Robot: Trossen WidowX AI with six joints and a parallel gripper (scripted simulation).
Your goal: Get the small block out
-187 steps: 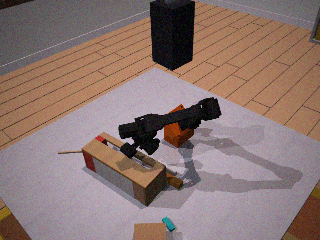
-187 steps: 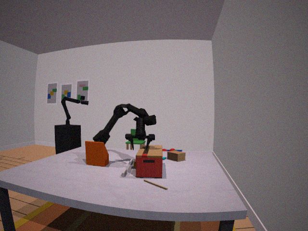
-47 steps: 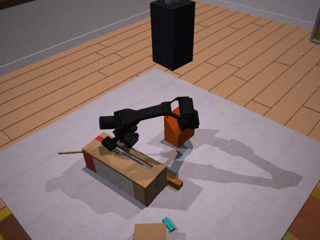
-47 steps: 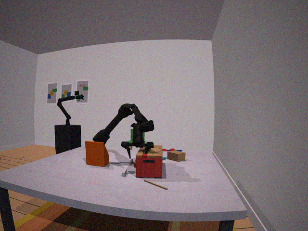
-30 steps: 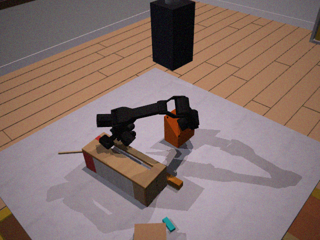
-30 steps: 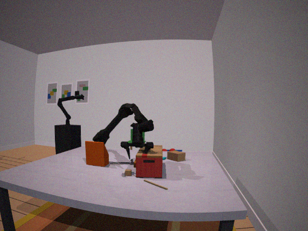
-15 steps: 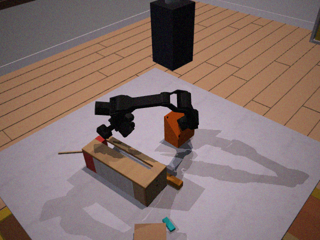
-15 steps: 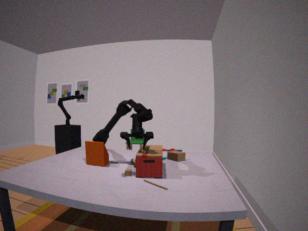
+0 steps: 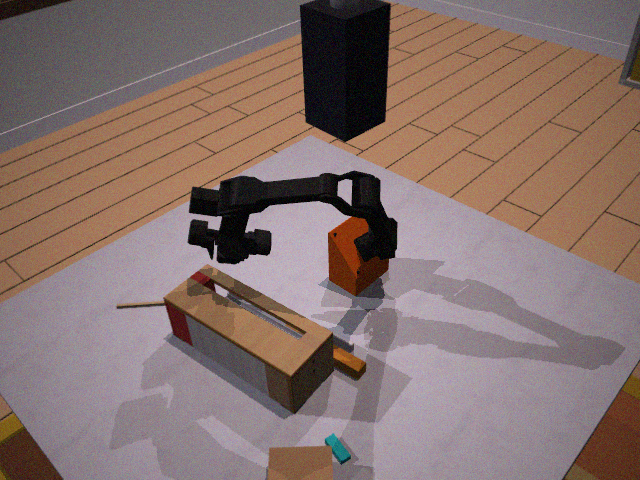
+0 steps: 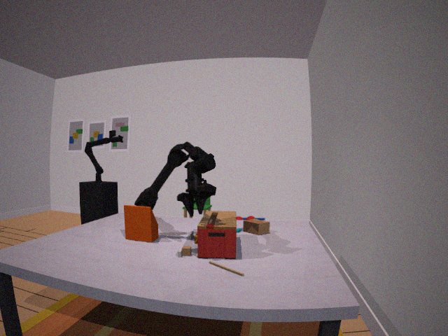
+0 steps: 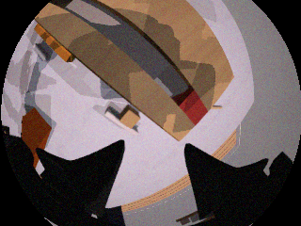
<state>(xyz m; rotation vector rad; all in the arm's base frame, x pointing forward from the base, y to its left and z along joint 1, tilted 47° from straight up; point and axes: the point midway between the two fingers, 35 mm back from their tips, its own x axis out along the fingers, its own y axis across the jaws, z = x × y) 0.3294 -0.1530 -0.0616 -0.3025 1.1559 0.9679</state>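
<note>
The tan block lies 30 mm behind my gripper tip, 20 mm to the right of it and 140 mm below it. Round my gripper tip: wooden box (20 mm ahead, 140 mm to the left, 100 mm below); orange bar (60 mm behind, 270 mm to the left, 140 mm below); thin wooden stick (150 mm ahead, 160 mm to the right, 160 mm below).
</note>
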